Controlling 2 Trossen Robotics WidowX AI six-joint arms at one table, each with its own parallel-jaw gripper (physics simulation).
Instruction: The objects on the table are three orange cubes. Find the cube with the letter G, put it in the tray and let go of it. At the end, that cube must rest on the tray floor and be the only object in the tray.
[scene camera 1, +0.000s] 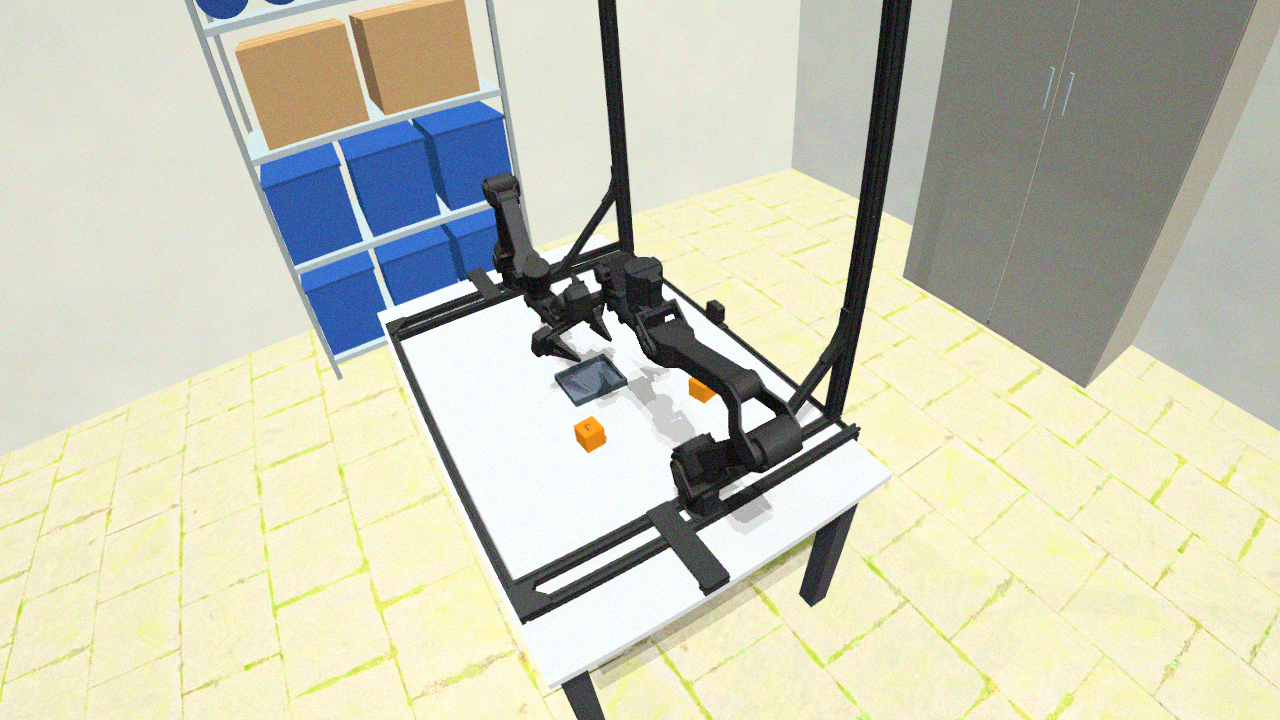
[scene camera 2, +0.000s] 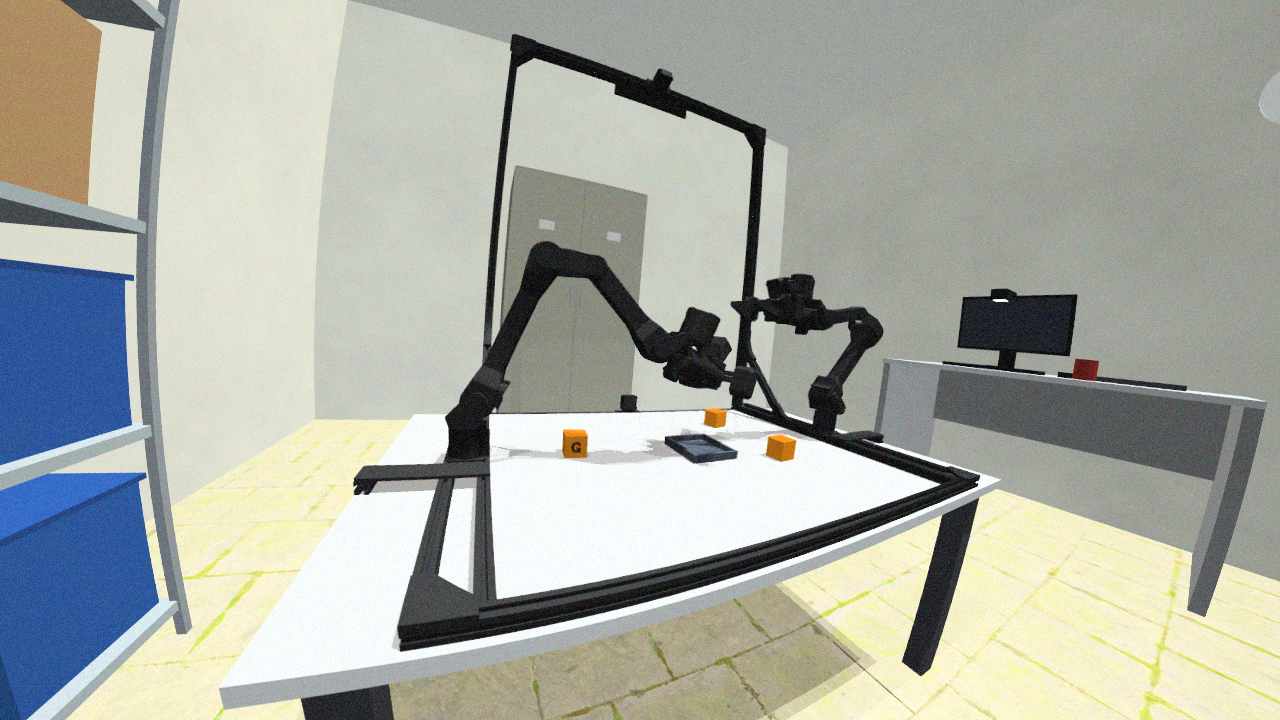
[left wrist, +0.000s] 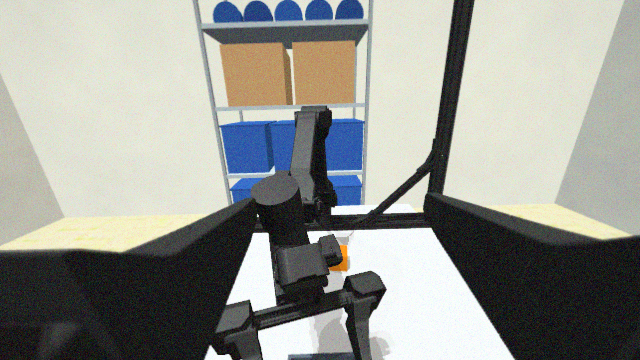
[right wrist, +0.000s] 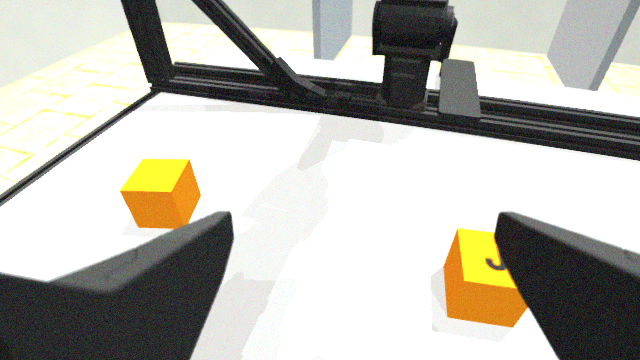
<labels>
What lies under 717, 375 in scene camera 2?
My right gripper.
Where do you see my left gripper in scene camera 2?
742, 302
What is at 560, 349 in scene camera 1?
My right gripper.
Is my right gripper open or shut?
Open.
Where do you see my right gripper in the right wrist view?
363, 224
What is my right gripper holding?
Nothing.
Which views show my left gripper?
Scene camera 1, scene camera 2 and the left wrist view only.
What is my left gripper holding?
Nothing.
</labels>
